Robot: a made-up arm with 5 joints.
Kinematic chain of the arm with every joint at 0, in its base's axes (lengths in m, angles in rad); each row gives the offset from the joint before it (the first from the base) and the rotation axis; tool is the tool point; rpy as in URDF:
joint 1: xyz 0 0 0.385 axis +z
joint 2: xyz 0 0 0 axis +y
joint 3: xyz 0.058 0 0.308 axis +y
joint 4: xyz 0.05 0 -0.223 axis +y
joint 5: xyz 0.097 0 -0.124 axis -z
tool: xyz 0 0 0 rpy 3.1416 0 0
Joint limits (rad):
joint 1: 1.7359..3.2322
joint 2: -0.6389..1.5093
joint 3: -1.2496..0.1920
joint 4: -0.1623..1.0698
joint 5: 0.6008..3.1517
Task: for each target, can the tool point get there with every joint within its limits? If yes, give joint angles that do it. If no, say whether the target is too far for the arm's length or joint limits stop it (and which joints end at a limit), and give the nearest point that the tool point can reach.
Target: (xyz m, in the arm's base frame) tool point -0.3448 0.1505 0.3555
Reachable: yes | joints 2.7301 0.3148 -0.5739 0.0544 2.2449
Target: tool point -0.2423 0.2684 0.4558
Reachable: yes | joints 2.3053 0.0196 -0.8480 0.8086 0.9806
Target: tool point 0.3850 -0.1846 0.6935
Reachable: no: joint limits stop it (at a limit: joint 2, joint 3, joint 4) | nearest point 0.0468 -0.0225 0.4059 | short by 0.473 m
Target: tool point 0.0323 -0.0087 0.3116
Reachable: yes | joints 2.8793 1.0640 0.0328 0.9728 1.0969
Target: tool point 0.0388 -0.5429 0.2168
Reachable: no: joint limits stop it (at a limit: joint 1, joint 2) | nearest point 0.0116 -0.0697 0.2882 | short by 0.479 m
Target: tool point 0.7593 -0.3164 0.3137
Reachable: no: too far | nearest point 0.0684 -0.0285 0.3234 | short by 0.749 m
